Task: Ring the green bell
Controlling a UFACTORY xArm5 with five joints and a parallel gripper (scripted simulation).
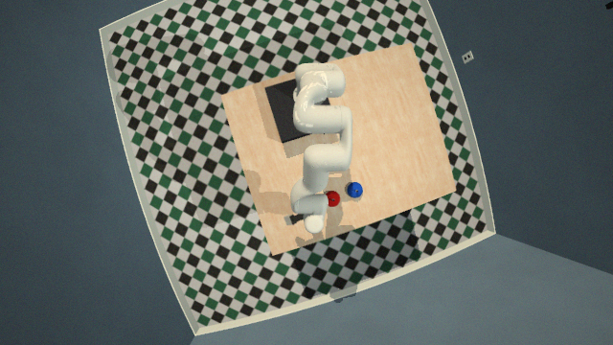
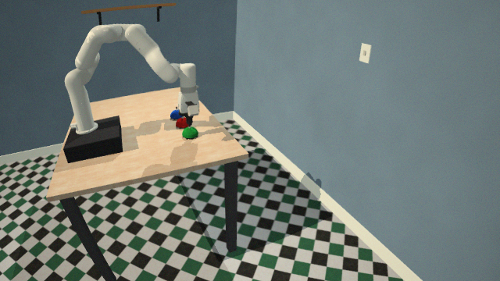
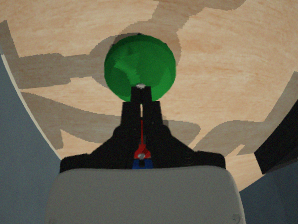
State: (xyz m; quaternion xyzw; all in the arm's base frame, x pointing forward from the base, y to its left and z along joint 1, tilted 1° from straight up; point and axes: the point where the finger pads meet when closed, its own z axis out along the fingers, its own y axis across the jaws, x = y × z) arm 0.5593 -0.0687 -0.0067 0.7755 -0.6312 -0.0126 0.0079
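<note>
The green bell lies 40 mm below my hand. The rest, counted from my hand: blue bell 50 mm behind, 260 mm to the left, 40 mm below; red bell 30 mm behind, 130 mm to the left, 40 mm below.
</note>
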